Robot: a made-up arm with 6 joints.
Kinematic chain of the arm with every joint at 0, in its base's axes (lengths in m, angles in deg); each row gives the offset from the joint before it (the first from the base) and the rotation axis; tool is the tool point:
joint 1: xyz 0 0 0.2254 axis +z
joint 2: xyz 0 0.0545 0 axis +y
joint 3: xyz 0 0 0.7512 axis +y
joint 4: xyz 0 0 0.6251 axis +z
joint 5: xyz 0 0 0 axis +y
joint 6: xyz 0 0 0.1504 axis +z
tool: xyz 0 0 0
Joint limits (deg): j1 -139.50..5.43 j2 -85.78..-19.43 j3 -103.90..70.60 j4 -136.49..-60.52 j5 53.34..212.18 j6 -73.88..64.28
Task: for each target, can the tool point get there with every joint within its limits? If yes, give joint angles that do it. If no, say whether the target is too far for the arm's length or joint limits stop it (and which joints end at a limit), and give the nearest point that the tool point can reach.
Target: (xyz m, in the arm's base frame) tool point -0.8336 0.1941 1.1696
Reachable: yes | joints -18.55 -28.93 -33.36 -78.91 113.17 46.38
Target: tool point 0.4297 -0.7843 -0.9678
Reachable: no: joint limits stop it (at a limit: joint 1, joint 2, joint 3, joint 4, joint 5) | nearest point 0.3941 0.3742 -0.4093 | short by 1.287 m
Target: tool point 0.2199 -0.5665 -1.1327
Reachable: no: joint limits stop it (at a limit: joint 1, joint 2, joint 3, joint 5) | nearest point -0.5381 -0.0805 -0.4094 | short by 1.155 m
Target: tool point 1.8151 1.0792 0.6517
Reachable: no: too far | nearest point 1.0776 0.9579 0.5207 | short by 0.759 m
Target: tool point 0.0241 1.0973 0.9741
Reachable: yes | joints -95.28 -50.08 -18.39 -66.32 107.28 -60.87
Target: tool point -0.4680 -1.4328 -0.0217
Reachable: no: joint limits stop it (at a limit: joint 1, joint 3) | nearest point -0.7581 -0.1669 -0.0911 | short by 1.301 m
